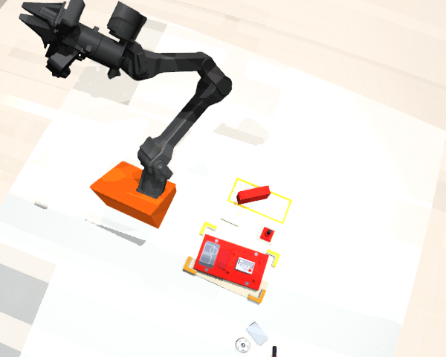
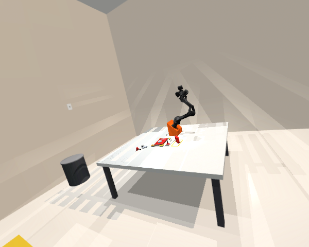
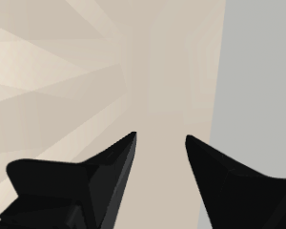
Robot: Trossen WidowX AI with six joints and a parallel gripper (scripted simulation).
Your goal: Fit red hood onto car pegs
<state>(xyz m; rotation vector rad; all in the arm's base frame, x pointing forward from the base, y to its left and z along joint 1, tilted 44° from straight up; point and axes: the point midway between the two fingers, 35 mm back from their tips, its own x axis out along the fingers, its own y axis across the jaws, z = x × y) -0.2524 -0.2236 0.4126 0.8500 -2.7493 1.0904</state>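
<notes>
My gripper tip is now 570 mm above the red hood and 540 mm short of it. From my gripper tip the other things lie so: grey engine block 590 mm ahead, 580 mm below, 200 mm to the right.
</notes>
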